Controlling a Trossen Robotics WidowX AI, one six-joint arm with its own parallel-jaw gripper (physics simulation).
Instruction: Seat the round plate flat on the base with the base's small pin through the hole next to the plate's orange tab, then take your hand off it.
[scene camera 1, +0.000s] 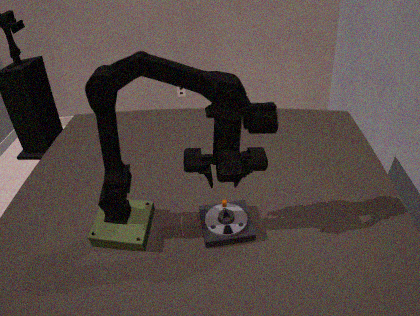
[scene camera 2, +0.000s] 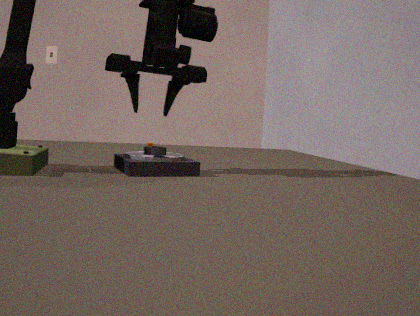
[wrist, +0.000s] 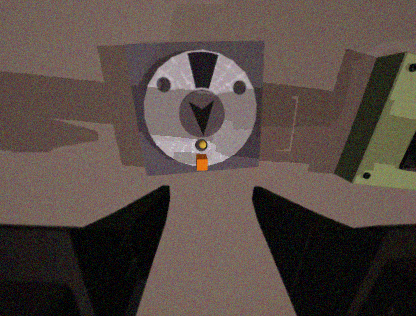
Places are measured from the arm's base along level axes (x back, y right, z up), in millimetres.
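Where they show: gripper, fingertip midpoint: (scene camera 1: 223, 186) (scene camera 2: 150, 114) (wrist: 211, 192); arm's base at its link origin: (scene camera 1: 117, 214).
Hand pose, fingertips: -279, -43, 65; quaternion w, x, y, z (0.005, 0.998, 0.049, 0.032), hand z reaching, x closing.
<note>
Things, the pixels of their top centre, and the offset from my fingertips, as dx, dy, dz. "spot": a spot on its surface instead.
- round plate at its top centre: (wrist: 203, 114) (scene camera 2: 155, 145) (scene camera 1: 226, 214) -7, +44, -54
- dark square base at its top centre: (wrist: 202, 115) (scene camera 2: 155, 146) (scene camera 1: 226, 215) -7, +43, -57
- base's wide hub at a spot on its surface: (scene camera 2: 156, 150) spot: -7, +63, -62
- orange tab at its top centre: (wrist: 202, 164) (scene camera 2: 149, 143) (scene camera 1: 224, 201) -2, -2, -54
- small yellow-tipped pin at a spot on its surface: (wrist: 202, 144) spot: -2, +14, -70
- thin pale bracket-shaped mark at a spot on its surface: (wrist: 295, 122) spot: +110, +46, -101
The round plate (scene camera 1: 240, 215) (wrist: 165, 112) is silver-grey with a black wedge and lies flat on the dark square base (scene camera 1: 231, 241) (scene camera 2: 165, 168) (wrist: 252, 55). The base's wide hub (scene camera 2: 156, 150) stands up through the plate's centre hole. The orange tab (scene camera 1: 224, 203) (scene camera 2: 150, 144) (wrist: 202, 163) is at the plate's rim. The small yellow-tipped pin (wrist: 202, 144) shows inside the hole next to the tab. My gripper (scene camera 1: 224, 186) (scene camera 2: 150, 114) (wrist: 211, 192) is open and empty, above the plate and clear of it.
The arm stands on a green mounting block (scene camera 1: 120, 232) (scene camera 2: 22, 162) (wrist: 385, 125), left of the base in the scene views. A thin pale bracket-shaped mark (wrist: 295, 122) lies on the table between them. A black pedestal with another arm (scene camera 1: 31, 105) stands beyond the table at the left.
</note>
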